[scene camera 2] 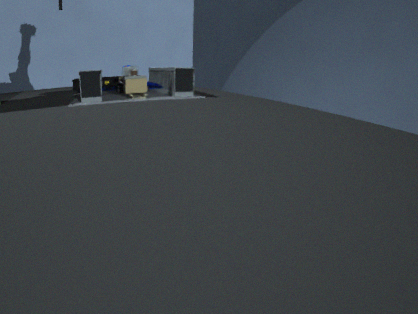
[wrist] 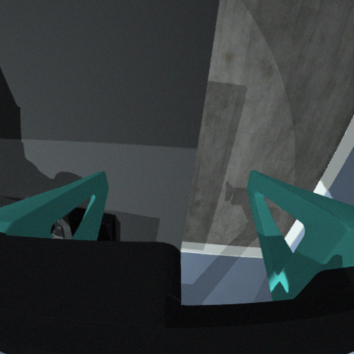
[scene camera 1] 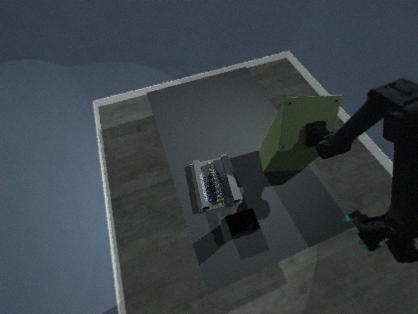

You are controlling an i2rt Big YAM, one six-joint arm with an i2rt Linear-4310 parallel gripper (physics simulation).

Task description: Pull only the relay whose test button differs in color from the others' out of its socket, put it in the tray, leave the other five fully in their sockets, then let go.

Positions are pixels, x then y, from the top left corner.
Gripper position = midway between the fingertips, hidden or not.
My gripper shows in the wrist view (177, 178) and in scene camera 1 (350, 230); in scene camera 2 it is out of frame.
